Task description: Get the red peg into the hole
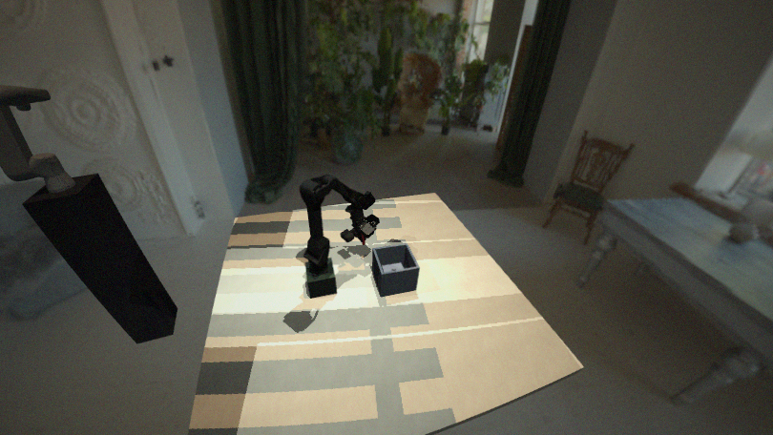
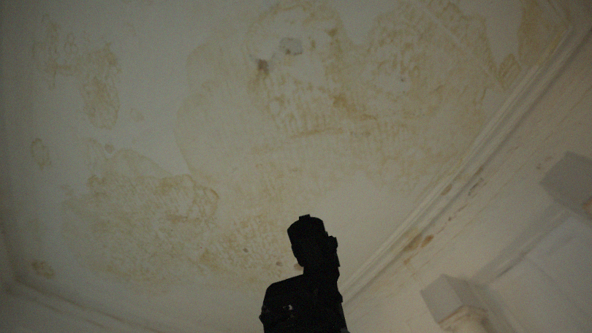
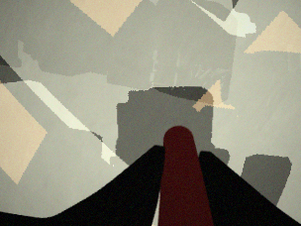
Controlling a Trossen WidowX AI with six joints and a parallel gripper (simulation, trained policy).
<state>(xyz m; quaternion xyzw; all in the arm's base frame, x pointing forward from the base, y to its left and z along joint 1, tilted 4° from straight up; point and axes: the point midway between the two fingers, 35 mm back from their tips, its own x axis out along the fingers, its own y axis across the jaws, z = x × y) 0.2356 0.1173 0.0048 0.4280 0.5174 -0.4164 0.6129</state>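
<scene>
My gripper tip is 20 cm to the left of the grey plate, 7 cm short of it and 5 cm above it. Also, from my gripper tip: red peg (2 cm above).
</scene>
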